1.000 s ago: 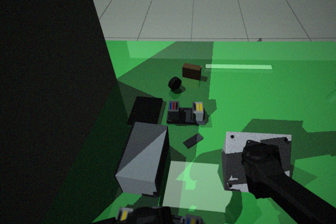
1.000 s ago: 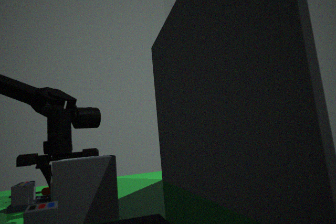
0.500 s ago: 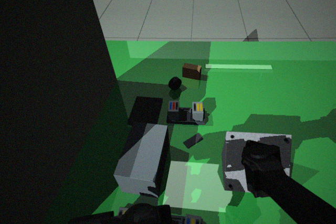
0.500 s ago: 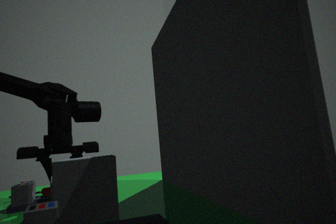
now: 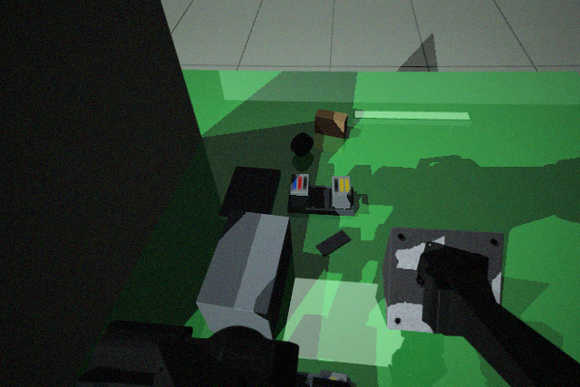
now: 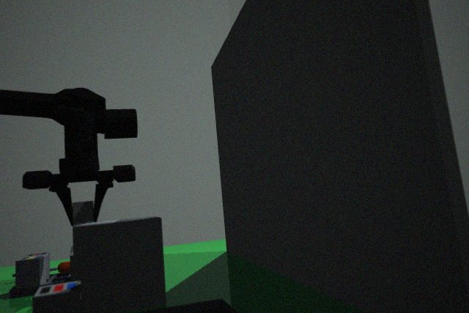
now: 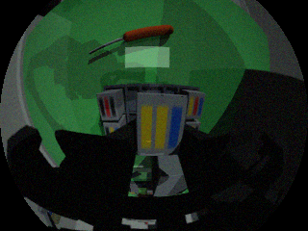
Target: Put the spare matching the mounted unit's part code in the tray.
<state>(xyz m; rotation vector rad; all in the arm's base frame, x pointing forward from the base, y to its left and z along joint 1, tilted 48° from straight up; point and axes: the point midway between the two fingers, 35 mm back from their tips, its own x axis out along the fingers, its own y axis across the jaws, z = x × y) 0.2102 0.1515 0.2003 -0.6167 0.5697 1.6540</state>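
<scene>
The dark tray lies 15 cm ahead of my gripper tip, 39 cm to the right of it and 9 cm below it. Round my gripper tip: tall dark wall: 31 cm ahead, 18 cm to the right, 13 cm above; grey mounted unit: 8 cm ahead, 19 cm to the right, 4 cm below; spare: 1 cm to the left, 3 cm above.
</scene>
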